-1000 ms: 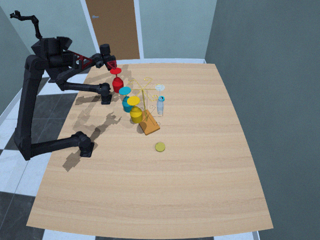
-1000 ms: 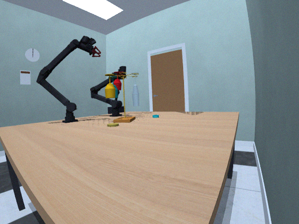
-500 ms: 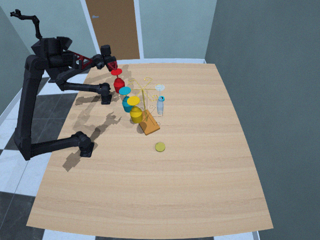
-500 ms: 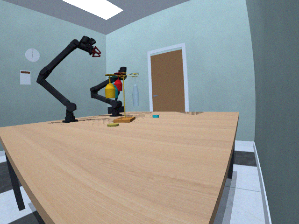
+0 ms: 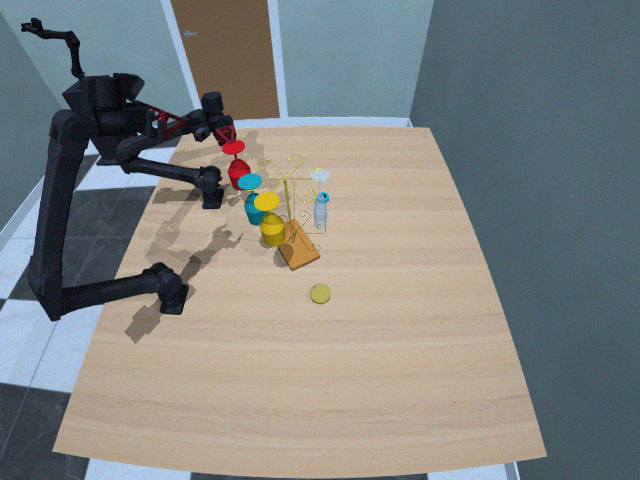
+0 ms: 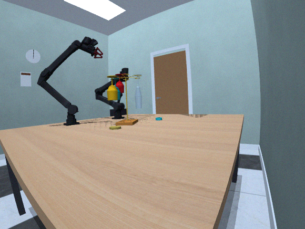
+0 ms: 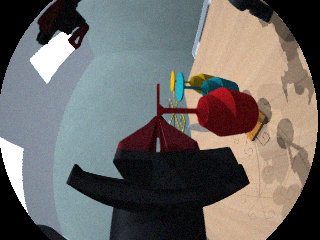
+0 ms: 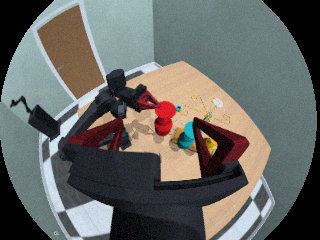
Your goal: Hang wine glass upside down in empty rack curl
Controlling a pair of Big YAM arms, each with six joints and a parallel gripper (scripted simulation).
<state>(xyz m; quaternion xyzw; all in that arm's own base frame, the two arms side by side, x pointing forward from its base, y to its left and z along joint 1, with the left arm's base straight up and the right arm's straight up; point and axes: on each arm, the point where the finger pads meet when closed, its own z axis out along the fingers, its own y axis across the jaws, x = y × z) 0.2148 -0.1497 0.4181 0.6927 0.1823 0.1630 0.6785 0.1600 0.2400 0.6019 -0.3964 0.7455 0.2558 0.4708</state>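
My left gripper is now 7 cm above the red wine glass, 2 cm to the left of it and 1 cm short of it. The rest, counted from my left hand: gold wire rack (24 cm below, 19 cm ahead, 11 cm to the right); then yellow glass (21 cm to the right, 16 cm ahead, 13 cm below); then teal glass (13 cm to the right, 13 cm below, 8 cm ahead).
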